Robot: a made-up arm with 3 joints. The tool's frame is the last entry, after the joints. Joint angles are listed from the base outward.
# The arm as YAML. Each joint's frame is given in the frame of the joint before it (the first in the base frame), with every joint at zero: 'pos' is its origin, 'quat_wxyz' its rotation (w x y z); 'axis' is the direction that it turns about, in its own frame. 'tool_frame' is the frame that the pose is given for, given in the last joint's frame.
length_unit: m
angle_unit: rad
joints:
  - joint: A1
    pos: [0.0, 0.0, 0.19]
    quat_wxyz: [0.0, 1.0, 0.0, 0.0]
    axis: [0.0, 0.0, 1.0]
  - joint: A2
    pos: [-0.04, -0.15, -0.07]
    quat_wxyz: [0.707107, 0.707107, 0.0, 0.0]
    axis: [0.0, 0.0, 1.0]
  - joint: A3
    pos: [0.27, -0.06, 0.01]
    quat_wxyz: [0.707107, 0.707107, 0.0, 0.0]
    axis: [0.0, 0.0, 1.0]
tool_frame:
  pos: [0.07, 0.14, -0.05]
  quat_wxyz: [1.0, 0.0, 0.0, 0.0]
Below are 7 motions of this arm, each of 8 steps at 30 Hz.
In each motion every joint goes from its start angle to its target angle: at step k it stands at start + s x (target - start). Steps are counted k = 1, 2, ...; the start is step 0. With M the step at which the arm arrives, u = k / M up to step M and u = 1 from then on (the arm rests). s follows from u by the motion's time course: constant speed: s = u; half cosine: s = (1 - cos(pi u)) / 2; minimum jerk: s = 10 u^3 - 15 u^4 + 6 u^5.
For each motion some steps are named. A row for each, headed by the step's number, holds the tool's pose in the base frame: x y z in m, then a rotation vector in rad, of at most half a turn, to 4 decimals.
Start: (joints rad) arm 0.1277 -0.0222 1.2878
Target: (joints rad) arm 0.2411 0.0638 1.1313
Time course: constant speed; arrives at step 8
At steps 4, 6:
4: 0.1723 0.2476 0.2666 0.0140 0.0167 1.0251
6: 0.1846 0.2456 0.2629 0.0280 0.0339 0.9575

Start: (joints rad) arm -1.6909 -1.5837 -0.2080
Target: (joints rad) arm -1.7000 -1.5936 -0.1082
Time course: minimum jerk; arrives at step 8
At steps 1, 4, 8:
1: -0.2741 -0.0883 0.6270 1.3881 -0.9953 1.1397
4: -0.2780 -0.0917 0.6209 1.3774 -1.0342 1.1762
8: -0.2817 -0.0952 0.6144 1.3657 -1.0746 1.2136

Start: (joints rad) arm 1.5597 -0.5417 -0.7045
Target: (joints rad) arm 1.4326 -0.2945 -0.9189
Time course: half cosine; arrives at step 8
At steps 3, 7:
3: 0.2280 -0.3178 0.4564 -0.2135 -0.5425 -2.2409
7: 0.2369 -0.3326 0.3963 -0.1005 -0.3729 -2.3260

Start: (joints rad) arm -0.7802 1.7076 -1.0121
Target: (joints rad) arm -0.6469 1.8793 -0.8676
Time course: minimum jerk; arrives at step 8
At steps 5, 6, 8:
5: -0.2290 0.0599 -0.1516 -1.3105 1.2843 -0.1573
6: -0.2392 0.0608 -0.1477 -1.3000 1.3363 -0.1537
8: -0.2454 0.0617 -0.1452 -1.2929 1.3678 -0.1515

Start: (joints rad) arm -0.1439 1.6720 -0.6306
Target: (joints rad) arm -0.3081 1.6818 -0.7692
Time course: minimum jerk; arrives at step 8
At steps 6, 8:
6: -0.1341 0.1832 -0.1555 -0.8455 1.4665 -0.3484
8: -0.1370 0.1788 -0.1562 -0.8688 1.4538 -0.3463

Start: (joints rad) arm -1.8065 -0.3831 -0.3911
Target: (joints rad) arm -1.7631 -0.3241 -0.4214
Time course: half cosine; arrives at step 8
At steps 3, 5, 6, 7, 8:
3: -0.3257 0.2543 0.4082 0.3522 -0.1807 1.3761
5: -0.3210 0.2642 0.4004 0.3289 -0.1698 1.3502
6: -0.3189 0.2683 0.3971 0.3191 -0.1652 1.3392
7: -0.3175 0.2711 0.3948 0.3126 -0.1621 1.3318
8: -0.3170 0.2720 0.3940 0.3103 -0.1610 1.3292

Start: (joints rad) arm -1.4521 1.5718 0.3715
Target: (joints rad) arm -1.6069 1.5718 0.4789
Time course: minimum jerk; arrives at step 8
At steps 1, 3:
1: -0.3173 0.0065 -0.0241 -0.9079 1.5123 1.3954
3: -0.3176 -0.0062 -0.0198 -0.9253 1.5200 1.4438

